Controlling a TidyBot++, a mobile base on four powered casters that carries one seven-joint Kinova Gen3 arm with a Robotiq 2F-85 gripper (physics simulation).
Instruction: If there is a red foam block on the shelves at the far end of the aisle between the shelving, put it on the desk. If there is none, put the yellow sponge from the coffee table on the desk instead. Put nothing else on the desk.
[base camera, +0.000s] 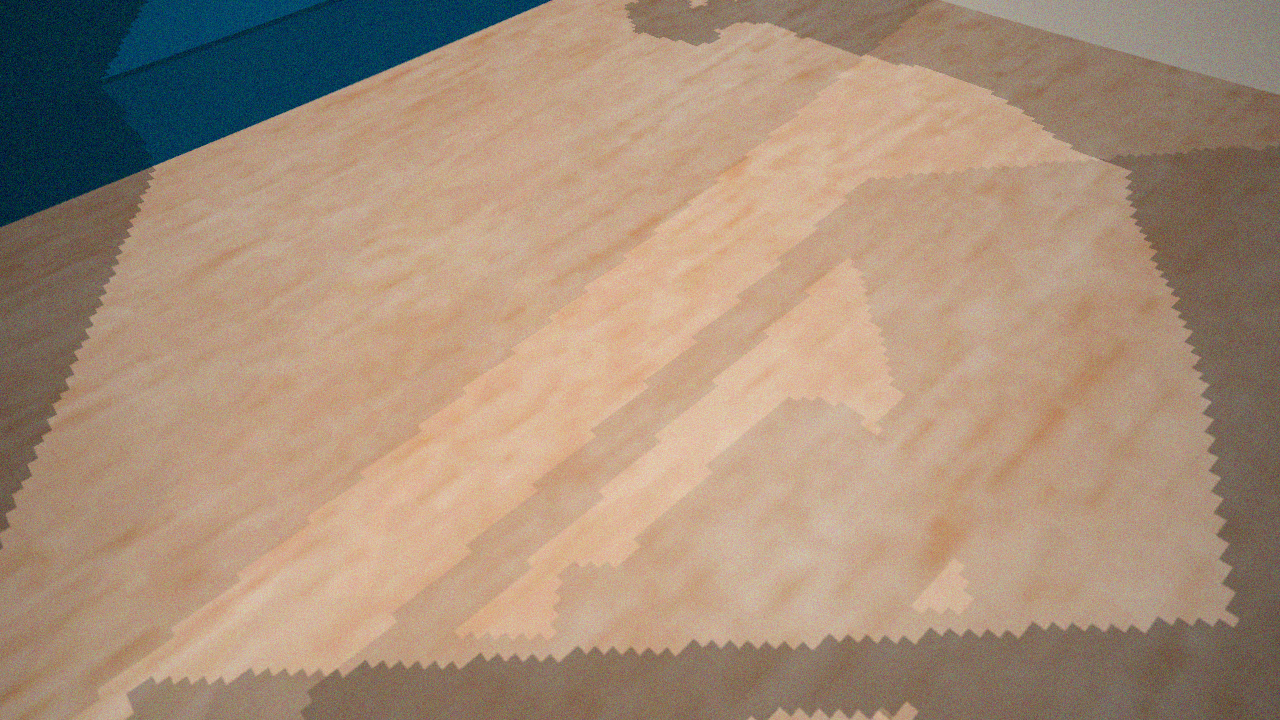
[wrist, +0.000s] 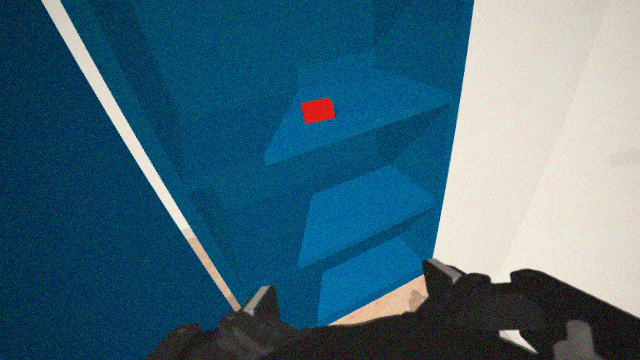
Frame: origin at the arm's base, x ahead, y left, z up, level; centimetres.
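Seen in the pictures: gripper, fingertip midpoint: (wrist: 350, 289).
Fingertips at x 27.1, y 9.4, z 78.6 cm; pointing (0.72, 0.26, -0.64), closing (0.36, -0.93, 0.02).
Note:
A point is followed by its place in that frame.
A red foam block (wrist: 318, 111) @(x 89.7, y 32.9, z 62.5 cm) lies on a board of the blue shelves (wrist: 370, 200) @(x 106.9, y 21.6, z 13.7 cm) in the wrist view, above the picture's middle and toward the left end of that board. My gripper (wrist: 350, 289) @(x 27.1, y 9.4, z 78.6 cm) is open and empty at the bottom of the wrist view, its fingertips wide apart. The block shows beyond the fingertips and apart from them. The desk, the coffee table and the yellow sponge do not show in either view.
Two lower blue boards show beneath the block's board. A dark blue panel (wrist: 65, 210) @(x 30.3, y 44.0, z 76.8 cm) stands at the left, past a narrow gap. A pale wall (wrist: 540, 150) @(x 92.6, y -28.1, z 49.8 cm) is at the right. In the base view, blue shelving (base camera: 268, 62) @(x 77.5, y 33.0, z -35.1 cm) stands at the upper left; shadows cross the wooden floor (base camera: 358, 313) @(x 49.1, y 20.4, z -39.7 cm).

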